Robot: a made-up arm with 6 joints.
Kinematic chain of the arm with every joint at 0, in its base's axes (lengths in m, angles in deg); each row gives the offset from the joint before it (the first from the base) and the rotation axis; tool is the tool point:
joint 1: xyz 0 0 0.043 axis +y
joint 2: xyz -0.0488 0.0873 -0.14 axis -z
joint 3: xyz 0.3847 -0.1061 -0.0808 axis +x
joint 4: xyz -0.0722 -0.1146 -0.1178 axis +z
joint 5: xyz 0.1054 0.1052 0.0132 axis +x
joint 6: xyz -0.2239 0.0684 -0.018 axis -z
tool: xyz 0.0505 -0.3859 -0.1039
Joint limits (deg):
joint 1: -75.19..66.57
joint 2: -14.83..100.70
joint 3: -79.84..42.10
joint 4: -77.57..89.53
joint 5: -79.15..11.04
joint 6: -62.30..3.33
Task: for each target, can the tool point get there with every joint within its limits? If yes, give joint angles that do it. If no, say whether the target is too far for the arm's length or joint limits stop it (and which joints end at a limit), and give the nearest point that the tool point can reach.
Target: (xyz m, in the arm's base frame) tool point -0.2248 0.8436 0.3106
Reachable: no: joint limits stop it (at a limit: joint 1, joint 2, joint 3, joint 5, joint 6) | nearest point 0.0476 0.2181 0.3343 | short by 0.683 m
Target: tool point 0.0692 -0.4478 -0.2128
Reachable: yes | joints 12.66 45.06 -1.98 42.45 -45.09 -29.48
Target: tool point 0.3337 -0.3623 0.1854
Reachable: yes | joints -51.80 19.98 -29.03 22.25 -41.23 -34.93
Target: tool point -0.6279 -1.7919 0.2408
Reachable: no: too far | nearest point -0.3522 -0.5867 0.0930 | short by 1.245 m
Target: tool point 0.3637 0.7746 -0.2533
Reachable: no: joint limits stop it (at a limit: joint 2, joint 3, joint 5, joint 6) | nearest point 0.3454 0.3297 -0.2384 | short by 0.446 m
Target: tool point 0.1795 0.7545 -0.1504
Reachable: no: joint limits stop it (at a limit: joint 2, joint 3, joint 5, joint 6) | nearest point 0.2621 0.3242 -0.2394 | short by 0.447 m
